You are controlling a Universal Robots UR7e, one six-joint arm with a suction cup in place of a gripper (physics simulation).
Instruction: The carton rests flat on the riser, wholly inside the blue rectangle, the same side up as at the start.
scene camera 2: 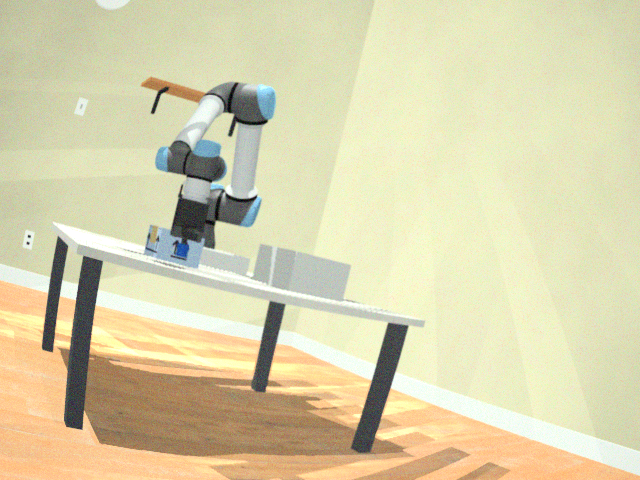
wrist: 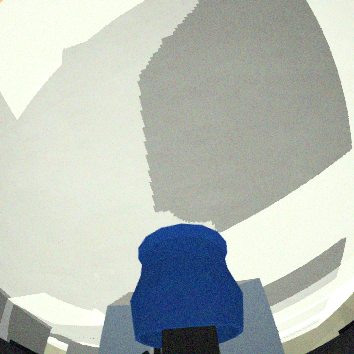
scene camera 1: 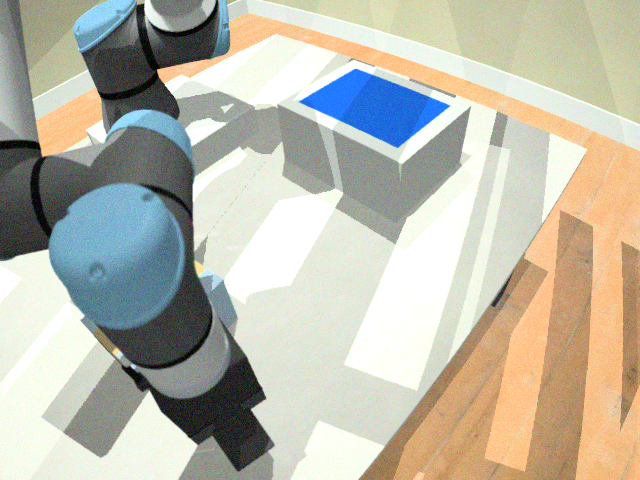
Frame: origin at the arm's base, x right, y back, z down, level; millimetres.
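Seen in the pictures: end effector, tool point: (scene camera 2: 181,256) (wrist: 182,257).
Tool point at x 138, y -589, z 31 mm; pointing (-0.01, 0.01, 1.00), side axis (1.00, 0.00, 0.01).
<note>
A point is followed by its place in that frame.
The carton (scene camera 1: 222,302) @(z 4, x 72, y -474 mm) (scene camera 2: 173,250) @(z 24, x 151, y -498 mm) (wrist: 265,320) @(z 20, x 195, y -512 mm) is light blue with tan tape and black arrow marks. It stands upright on the table, near its front left. My suction cup (scene camera 2: 181,249) (wrist: 182,250) is blue and shows in front of the carton's broad side, at about mid-height, pointing down. Its lip shows against the table surface, not on the carton, and I see no seal. In scene camera 1 the wrist hides the cup and much of the carton. The riser (scene camera 1: 346,170) @(z 6, x -204, y -379 mm) (scene camera 2: 312,276) @(z 1, x -292, y -466 mm) (wrist: 30,320) @(z 49, x -189, y -296 mm) is a grey block with the blue rectangle (scene camera 1: 377,105) @(z -61, x -297, y -347 mm) on its white top.
A low, long grey block (scene camera 1: 222,134) @(z 15, x -106, y -140 mm) (scene camera 2: 227,260) @(z 22, x -103, y -141 mm) stands beside the riser, partly behind the arm. The white table (scene camera 1: 310,258) @(z 59, x -78, y -449 mm) (scene camera 2: 361,308) @(z 59, x -417, y -584 mm) carries strong light and shadow patches. Its edge runs along the right in scene camera 1.
</note>
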